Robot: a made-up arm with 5 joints.
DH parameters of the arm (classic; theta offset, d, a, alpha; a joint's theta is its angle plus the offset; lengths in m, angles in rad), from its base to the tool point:
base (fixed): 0.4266 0 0.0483 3.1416
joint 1: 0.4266 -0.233 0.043 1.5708
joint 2: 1.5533 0 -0.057 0
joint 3: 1.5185 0 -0.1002 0
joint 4: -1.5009 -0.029 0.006 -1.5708
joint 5: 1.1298 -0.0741 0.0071 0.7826
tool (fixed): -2.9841 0.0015 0 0
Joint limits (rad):
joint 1: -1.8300..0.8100
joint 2: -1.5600..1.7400
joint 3: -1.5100..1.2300
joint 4: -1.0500..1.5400
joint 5: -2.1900..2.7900
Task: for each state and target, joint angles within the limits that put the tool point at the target. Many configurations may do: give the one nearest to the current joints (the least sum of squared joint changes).
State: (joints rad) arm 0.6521 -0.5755 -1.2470 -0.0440 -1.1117
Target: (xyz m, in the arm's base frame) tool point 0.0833 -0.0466 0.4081
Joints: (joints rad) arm 0.6657 -0.7649 -0.7005 0.8035 -1.1114
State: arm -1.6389 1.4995 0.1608 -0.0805 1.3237
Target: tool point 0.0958 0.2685 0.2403
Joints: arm -1.5005 0.7916 -0.4229 -0.3299 1.3387
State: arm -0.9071 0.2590 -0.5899 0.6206 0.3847
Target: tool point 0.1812 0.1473 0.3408
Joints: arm -0.9415 -0.0558 -0.6220 0.8104 0.3681
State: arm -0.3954 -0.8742 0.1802 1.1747 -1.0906
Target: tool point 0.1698 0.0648 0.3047
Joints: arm -0.5546 -0.8776 0.1228 1.1070 -1.0989
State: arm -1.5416 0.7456 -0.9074 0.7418 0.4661
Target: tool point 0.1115 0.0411 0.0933
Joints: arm -0.8386 1.5515 -0.1108 0.9691 0.4491
